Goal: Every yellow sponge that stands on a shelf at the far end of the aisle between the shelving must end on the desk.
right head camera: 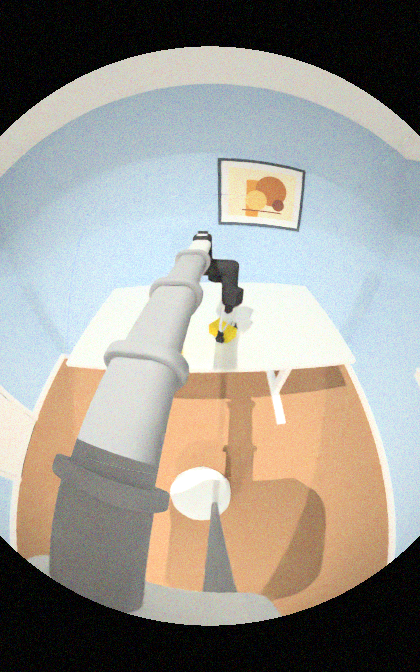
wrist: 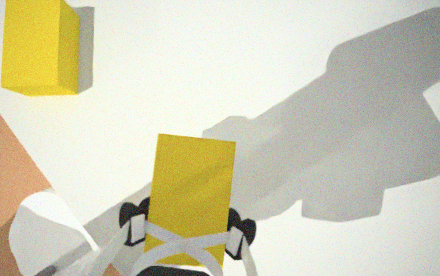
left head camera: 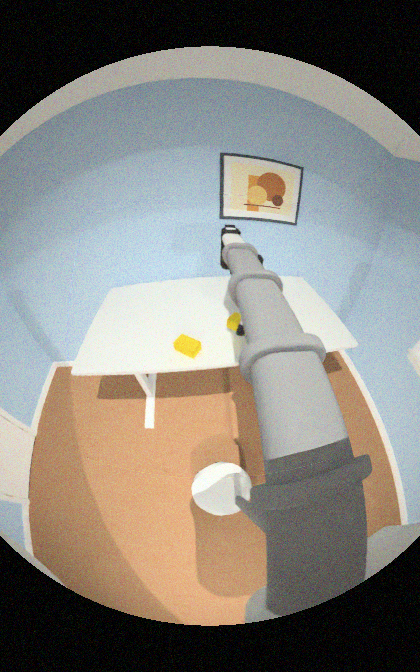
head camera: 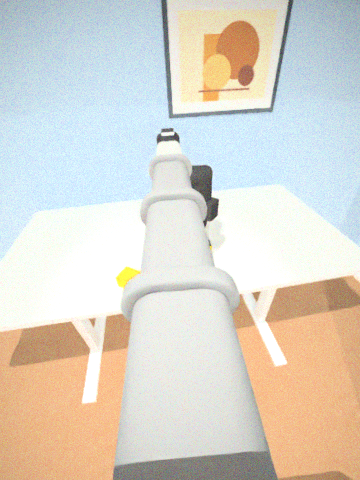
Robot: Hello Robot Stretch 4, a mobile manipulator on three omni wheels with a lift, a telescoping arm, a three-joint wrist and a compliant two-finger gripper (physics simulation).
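Places are measured from the robot's base along level axes (x back, y right, z up), in metres.
Where they show: gripper, fingertip midpoint: [wrist: 189, 217].
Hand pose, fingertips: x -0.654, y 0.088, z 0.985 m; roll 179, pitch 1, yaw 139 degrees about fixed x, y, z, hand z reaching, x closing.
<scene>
After its pixels a point has its place.
The white desk [head camera: 75, 240] {z 0.923, x -0.902, y -0.471 m} [left head camera: 130, 320] [right head camera: 300, 325] [wrist: 150, 75] {z 0.923, x -0.696, y -0.074 m} stands against the wall beneath the outstretched arm. One yellow sponge [head camera: 128, 276] {z 0.968, x -0.608, y -0.174 m} [left head camera: 187, 345] [wrist: 32, 45] {z 0.968, x -0.606, y -0.155 m} lies on it near the front edge, left of the arm in the head view. My gripper [right head camera: 227, 332] [wrist: 189, 217] {z 0.985, x -0.654, y 0.088 m} is shut on a second yellow sponge [left head camera: 233, 321] [right head camera: 215, 327] [wrist: 192, 175] {z 1.032, x -0.682, y 0.053 m}, with a fingertip on each side of it. The held sponge is over the desk, apart from the lying one; any gap below it is hard to judge. The arm hides much of it in the head view. The shelving does not show.
A framed picture [head camera: 230, 60] {z 1.563, x -1.315, y 0.308 m} [left head camera: 261, 189] [right head camera: 261, 195] hangs on the blue wall behind the desk. White desk legs [head camera: 90, 375] [left head camera: 149, 412] [right head camera: 278, 400] stand on the brown floor. A round white part [left head camera: 215, 492] [right head camera: 192, 492] shows low, beside the arm.
</scene>
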